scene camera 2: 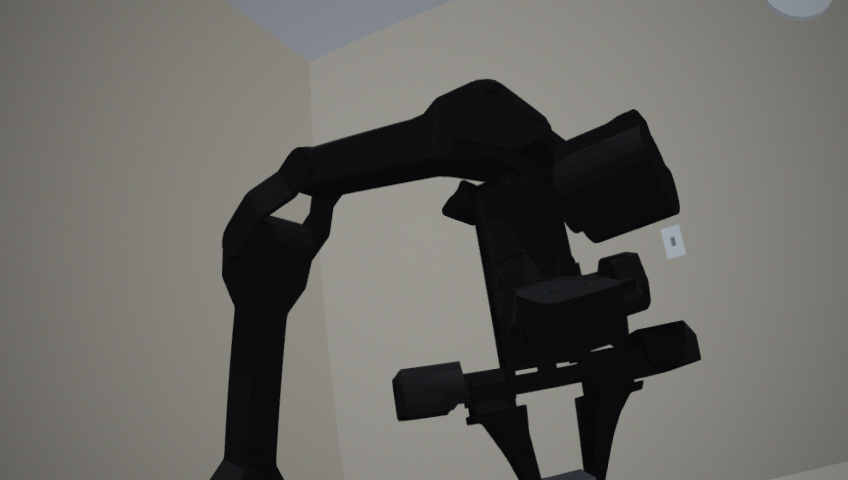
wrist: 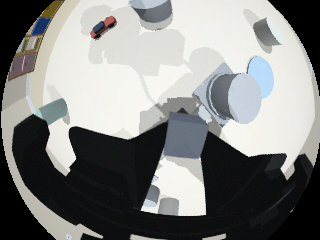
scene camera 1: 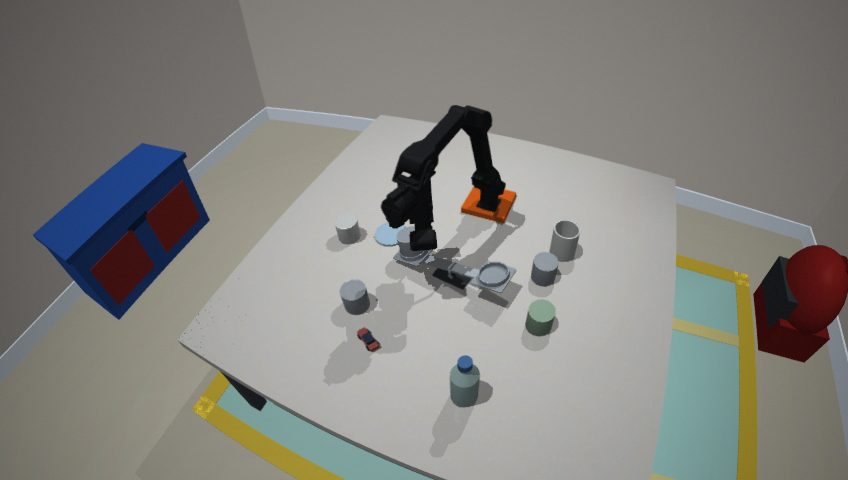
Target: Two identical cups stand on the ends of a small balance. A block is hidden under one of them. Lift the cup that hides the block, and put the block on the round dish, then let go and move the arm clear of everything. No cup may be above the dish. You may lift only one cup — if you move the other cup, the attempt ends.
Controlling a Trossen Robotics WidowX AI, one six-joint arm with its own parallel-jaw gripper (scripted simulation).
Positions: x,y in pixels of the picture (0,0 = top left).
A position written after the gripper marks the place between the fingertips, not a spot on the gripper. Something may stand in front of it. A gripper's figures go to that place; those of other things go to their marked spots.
Labels:
The gripper (wrist: pixel 184 130) is 10 cm from the lens. A grey block (wrist: pixel 186 134) is 8 cm from the lens.

